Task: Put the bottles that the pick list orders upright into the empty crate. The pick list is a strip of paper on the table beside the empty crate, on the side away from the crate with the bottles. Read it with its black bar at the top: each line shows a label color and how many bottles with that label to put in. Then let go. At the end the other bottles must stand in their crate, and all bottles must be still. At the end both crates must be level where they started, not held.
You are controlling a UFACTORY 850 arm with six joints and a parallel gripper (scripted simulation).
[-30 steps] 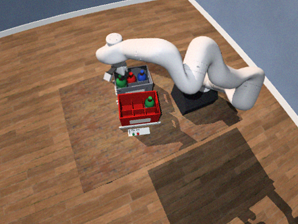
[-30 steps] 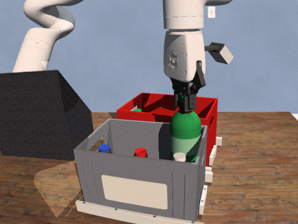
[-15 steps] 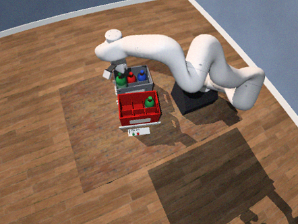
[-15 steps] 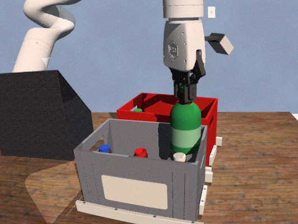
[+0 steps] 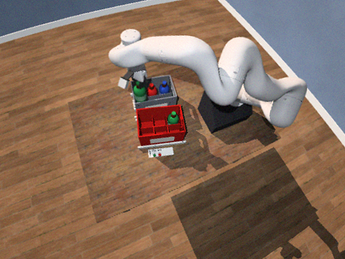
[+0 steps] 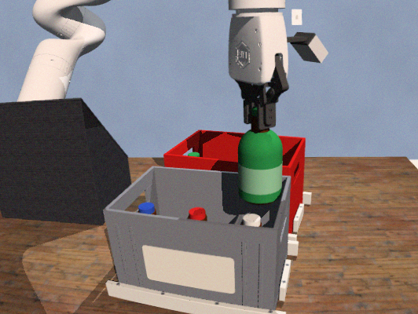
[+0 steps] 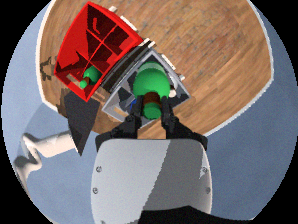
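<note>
My gripper is now 7 cm above the green-capped bottle. Round my hand: grey crate 10 cm behind, 2 cm to the right, 22 cm below; red-capped bottle 11 cm behind, 6 cm to the right, 21 cm below; white-capped bottle 2 cm behind, 9 cm to the right, 21 cm below.
</note>
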